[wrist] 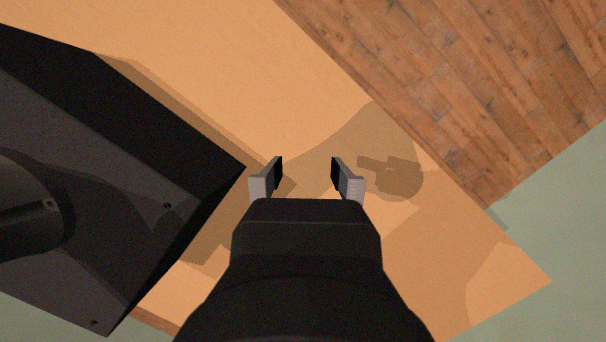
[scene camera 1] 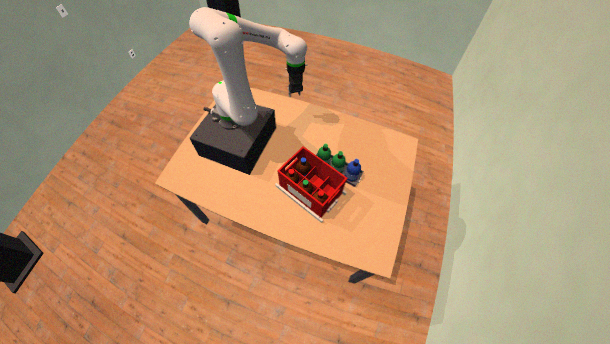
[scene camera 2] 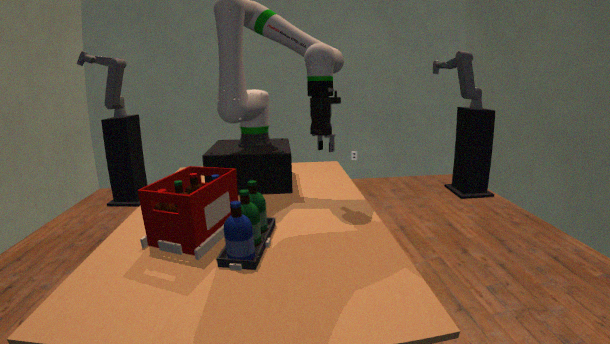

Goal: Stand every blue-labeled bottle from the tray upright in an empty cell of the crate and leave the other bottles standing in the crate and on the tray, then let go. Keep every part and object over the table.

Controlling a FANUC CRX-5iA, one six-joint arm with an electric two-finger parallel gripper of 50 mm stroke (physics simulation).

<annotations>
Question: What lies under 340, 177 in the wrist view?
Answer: My gripper.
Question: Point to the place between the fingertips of my gripper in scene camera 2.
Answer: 325, 150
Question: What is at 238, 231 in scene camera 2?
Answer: A blue-labeled bottle.
</annotations>
